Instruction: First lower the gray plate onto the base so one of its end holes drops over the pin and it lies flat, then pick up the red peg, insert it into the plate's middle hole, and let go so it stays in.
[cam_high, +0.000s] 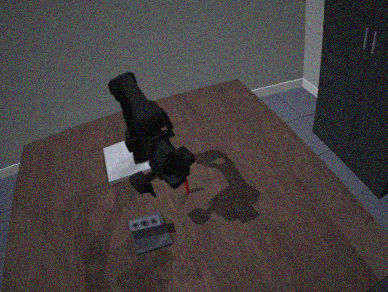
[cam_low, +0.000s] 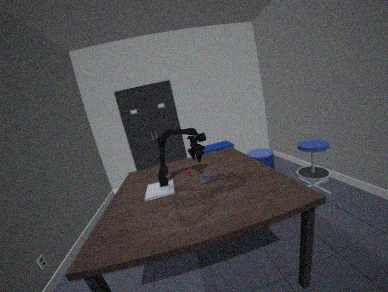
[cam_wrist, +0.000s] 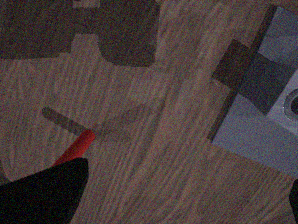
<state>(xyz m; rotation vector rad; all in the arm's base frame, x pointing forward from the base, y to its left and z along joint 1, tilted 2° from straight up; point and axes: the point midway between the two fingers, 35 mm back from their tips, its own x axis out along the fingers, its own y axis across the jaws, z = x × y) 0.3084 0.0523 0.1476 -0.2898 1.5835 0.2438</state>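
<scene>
Now: the red peg 9 cm below my gripper tip, 8 cm behind it and 7 cm to the left of it. Round my gripper tip: gray plate 10 cm to the right, 9 cm below, 4 cm ahead; then gray base 13 cm below, 9 cm to the right, 4 cm ahead.
</scene>
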